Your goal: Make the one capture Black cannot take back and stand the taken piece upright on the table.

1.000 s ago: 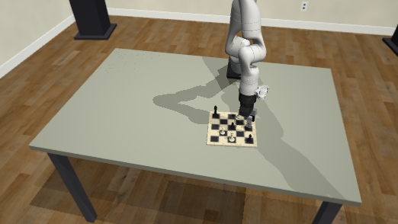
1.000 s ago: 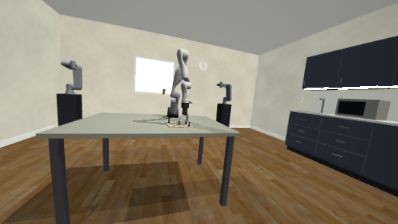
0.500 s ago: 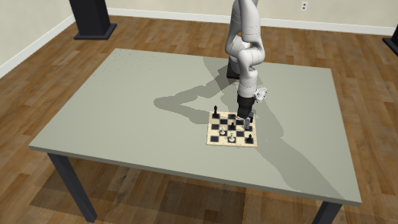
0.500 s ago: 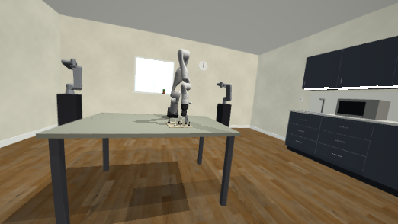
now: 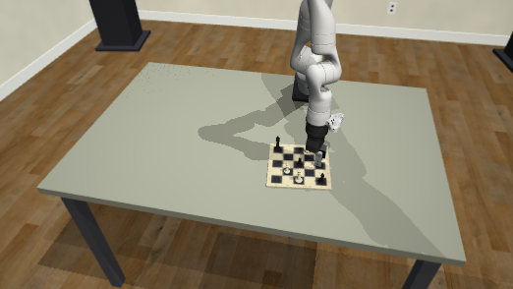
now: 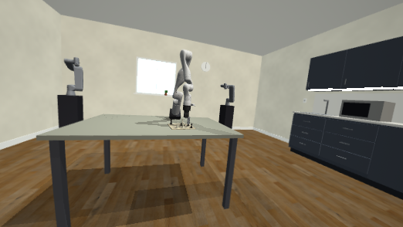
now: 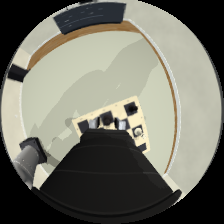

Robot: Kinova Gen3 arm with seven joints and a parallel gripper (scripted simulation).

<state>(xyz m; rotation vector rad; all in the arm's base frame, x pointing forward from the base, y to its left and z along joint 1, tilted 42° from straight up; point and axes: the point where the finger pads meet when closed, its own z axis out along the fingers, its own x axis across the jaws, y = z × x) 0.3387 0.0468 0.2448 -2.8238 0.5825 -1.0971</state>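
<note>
Now: hand 7 cm to the left of the chessboard and 4 cm above it.
</note>
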